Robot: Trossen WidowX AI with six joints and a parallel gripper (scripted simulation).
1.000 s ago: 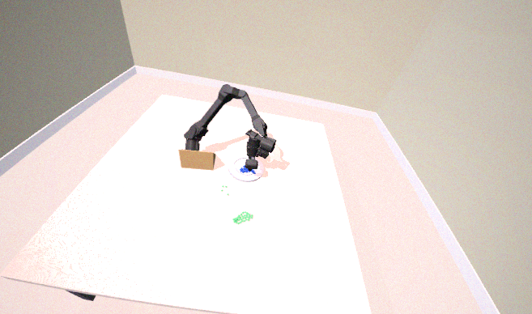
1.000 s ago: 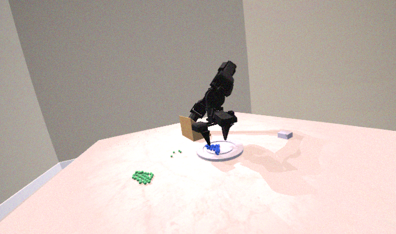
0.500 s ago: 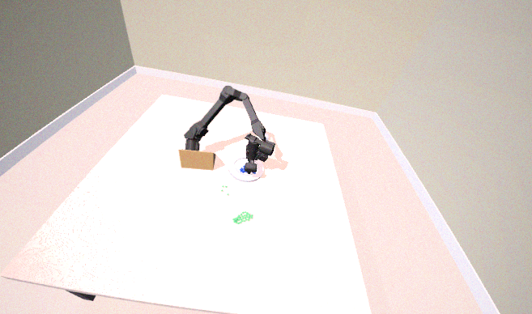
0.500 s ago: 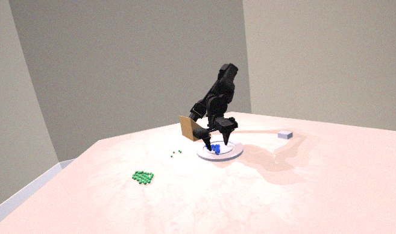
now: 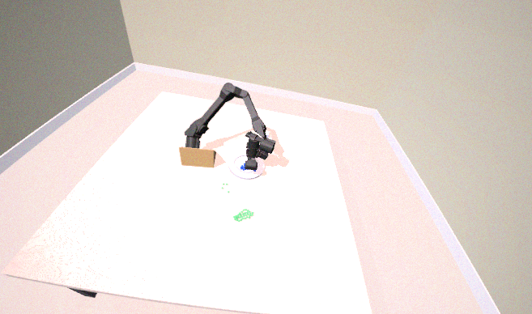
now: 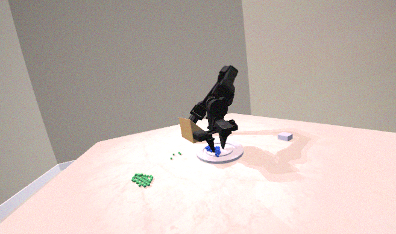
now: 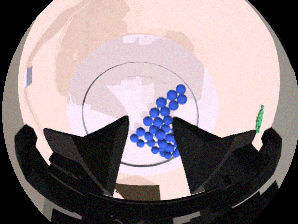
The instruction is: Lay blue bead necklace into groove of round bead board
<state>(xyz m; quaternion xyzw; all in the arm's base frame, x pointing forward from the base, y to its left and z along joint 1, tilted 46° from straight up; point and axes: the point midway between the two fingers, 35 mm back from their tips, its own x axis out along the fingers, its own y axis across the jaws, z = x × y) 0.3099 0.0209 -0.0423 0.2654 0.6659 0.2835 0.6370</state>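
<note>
Now: gripper tip 20 mm past the round white bead board, 10 mm to the right of it and 10 mm above it. The rest, counted from my gripper tip: small grey block (310 mm to the left, 90 mm ahead).
</note>
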